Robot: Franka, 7 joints.
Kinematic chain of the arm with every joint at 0, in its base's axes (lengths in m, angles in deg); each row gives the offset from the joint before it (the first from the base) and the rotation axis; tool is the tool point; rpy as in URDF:
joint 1: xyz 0 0 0.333 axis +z
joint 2: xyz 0 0 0 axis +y
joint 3: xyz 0 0 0.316 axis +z
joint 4: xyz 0.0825 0 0 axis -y
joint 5: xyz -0.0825 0 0.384 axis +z
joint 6: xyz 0 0 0 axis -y
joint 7: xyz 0.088 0 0 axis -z
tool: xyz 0 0 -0.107 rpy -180 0 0
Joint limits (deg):
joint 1: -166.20..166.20
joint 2: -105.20..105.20
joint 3: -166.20..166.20
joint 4: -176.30..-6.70
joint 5: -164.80..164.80
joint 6: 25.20..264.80
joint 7: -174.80..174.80
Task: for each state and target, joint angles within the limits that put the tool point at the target. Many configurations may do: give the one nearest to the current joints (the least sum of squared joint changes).
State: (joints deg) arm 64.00 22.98 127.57 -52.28 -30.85 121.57 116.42
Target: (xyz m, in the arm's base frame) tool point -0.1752 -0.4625 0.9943
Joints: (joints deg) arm 93.47 -5.11 154.20 -49.62 -29.75 129.90 116.42
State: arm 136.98 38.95 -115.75 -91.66 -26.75 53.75 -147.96
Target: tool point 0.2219 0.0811 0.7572
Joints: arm 134.38 48.26 -141.34 -101.34 -30.72 42.17 -147.96
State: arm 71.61 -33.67 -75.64 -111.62 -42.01 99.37 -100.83
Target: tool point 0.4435 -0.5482 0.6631
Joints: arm 79.28 -50.45 -90.29 -67.39 -47.38 121.52 -100.83
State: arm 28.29 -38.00 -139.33 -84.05 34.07 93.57 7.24
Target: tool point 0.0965 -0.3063 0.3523
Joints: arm 19.17 -36.34 -102.30 -136.60 31.50 45.79 7.24
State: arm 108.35 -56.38 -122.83 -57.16 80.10 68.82 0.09
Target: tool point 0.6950 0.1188 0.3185
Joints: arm 146.75 -71.93 -123.66 -74.59 76.86 76.25 0.09
